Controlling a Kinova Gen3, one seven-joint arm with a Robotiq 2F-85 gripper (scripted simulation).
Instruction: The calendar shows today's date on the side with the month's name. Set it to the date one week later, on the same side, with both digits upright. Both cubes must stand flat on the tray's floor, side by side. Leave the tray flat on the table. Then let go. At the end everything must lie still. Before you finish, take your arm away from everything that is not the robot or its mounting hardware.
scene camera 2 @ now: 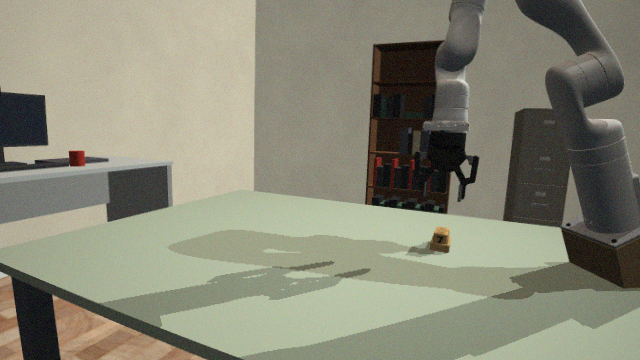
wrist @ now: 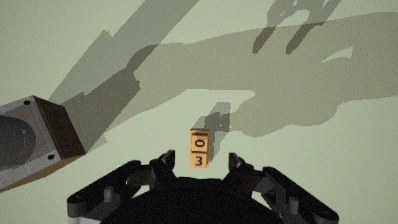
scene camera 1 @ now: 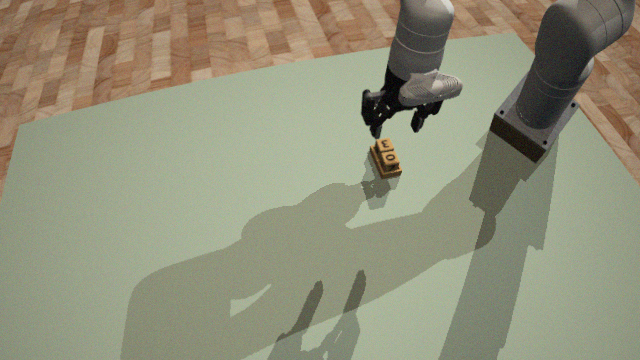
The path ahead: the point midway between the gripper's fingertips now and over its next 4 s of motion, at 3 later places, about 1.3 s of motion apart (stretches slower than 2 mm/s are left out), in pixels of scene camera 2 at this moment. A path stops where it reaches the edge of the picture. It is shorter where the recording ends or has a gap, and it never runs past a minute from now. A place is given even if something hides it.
The gripper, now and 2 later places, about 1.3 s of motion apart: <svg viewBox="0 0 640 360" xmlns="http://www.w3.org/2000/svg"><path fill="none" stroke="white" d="M442 199L444 189L444 166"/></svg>
